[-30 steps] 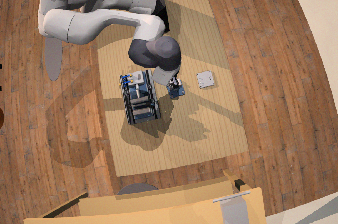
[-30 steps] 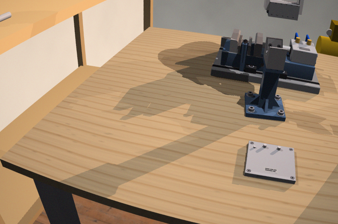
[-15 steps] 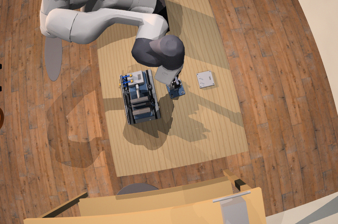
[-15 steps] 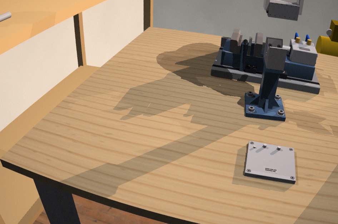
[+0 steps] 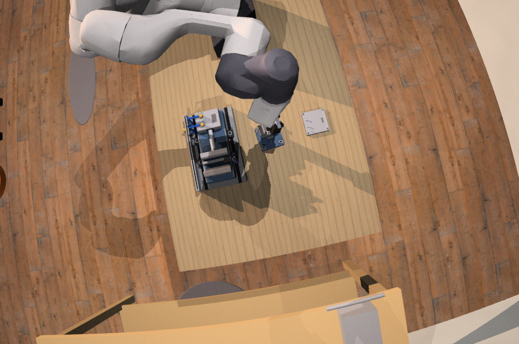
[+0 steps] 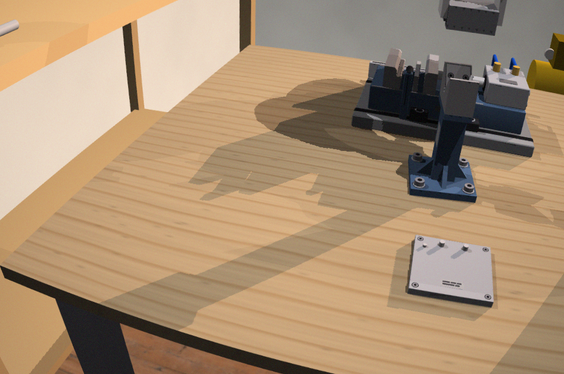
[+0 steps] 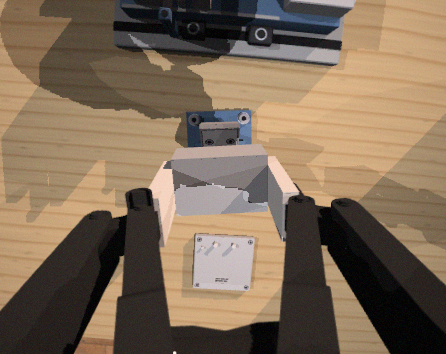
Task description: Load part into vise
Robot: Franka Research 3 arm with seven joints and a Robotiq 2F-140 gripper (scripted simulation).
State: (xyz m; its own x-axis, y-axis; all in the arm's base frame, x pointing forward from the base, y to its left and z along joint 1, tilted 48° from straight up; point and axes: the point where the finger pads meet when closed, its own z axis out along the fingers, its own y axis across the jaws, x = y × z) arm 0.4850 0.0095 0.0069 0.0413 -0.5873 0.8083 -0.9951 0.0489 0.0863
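Now: hand 3 cm above the part. Also, from my hand: work stop (5 cm ahead, 17 cm to the right, 17 cm below); v-block post (20 cm below); work stop post (6 cm ahead, 15 cm to the right, 20 cm below).
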